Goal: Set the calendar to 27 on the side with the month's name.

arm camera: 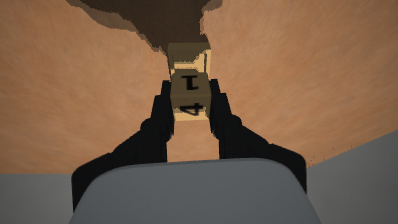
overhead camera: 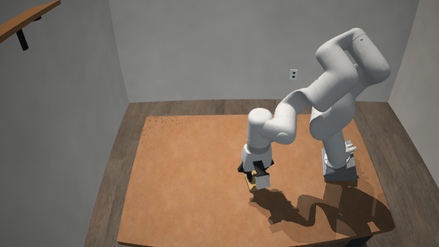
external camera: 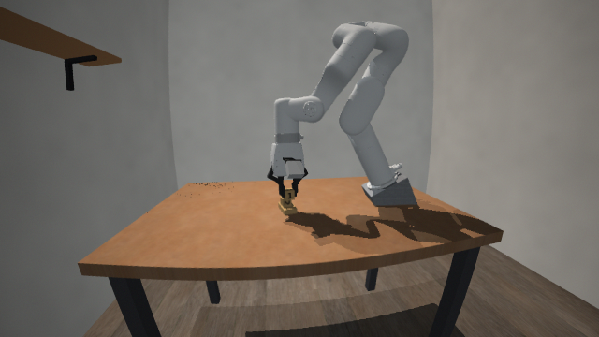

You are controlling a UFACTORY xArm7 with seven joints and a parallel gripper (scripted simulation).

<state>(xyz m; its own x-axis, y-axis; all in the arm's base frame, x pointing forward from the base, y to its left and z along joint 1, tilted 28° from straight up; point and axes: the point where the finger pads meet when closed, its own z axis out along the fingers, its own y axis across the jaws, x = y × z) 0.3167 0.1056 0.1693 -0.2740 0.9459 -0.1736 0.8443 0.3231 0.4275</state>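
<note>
Right now my hand is 1 cm above the wooden digit cube. Also, from my hand: wooden calendar tray: 2 cm to the right, 7 cm below.
</note>
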